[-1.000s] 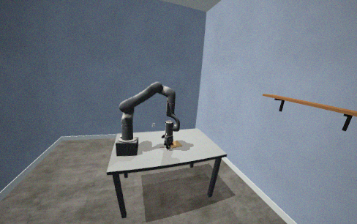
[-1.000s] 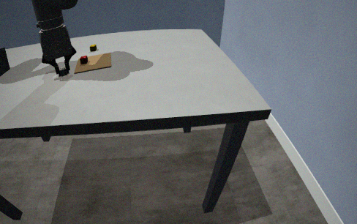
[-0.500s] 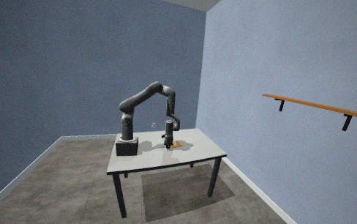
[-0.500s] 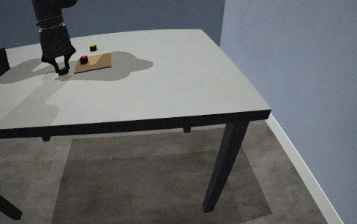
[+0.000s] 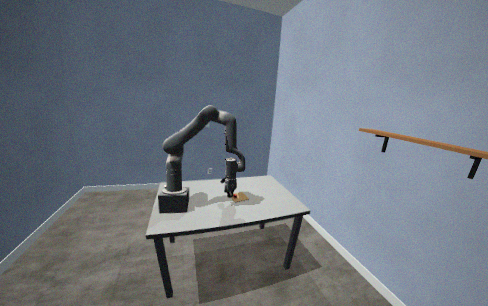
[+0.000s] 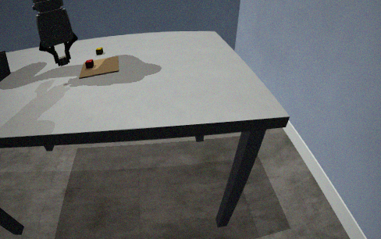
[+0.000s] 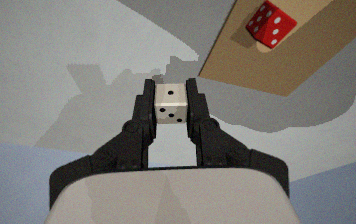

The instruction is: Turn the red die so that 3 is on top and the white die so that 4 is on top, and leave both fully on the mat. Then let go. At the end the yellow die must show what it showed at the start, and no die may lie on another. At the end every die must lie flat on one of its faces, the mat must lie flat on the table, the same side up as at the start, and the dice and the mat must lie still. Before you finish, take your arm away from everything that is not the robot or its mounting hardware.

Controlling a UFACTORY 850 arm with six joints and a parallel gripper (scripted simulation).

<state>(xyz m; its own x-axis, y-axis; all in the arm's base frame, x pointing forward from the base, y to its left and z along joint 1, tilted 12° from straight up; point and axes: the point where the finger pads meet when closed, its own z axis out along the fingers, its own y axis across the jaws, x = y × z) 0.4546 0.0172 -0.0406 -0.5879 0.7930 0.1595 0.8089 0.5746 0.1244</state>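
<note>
My gripper is now 3 cm short of the yellow die, 22 cm to the right of it and 7 cm above it. Also, from my hand: tan mat (9 cm ahead, 9 cm to the left, 8 cm below); then white die (1 cm below); then red die (5 cm ahead, 8 cm to the left, 6 cm below).
</note>
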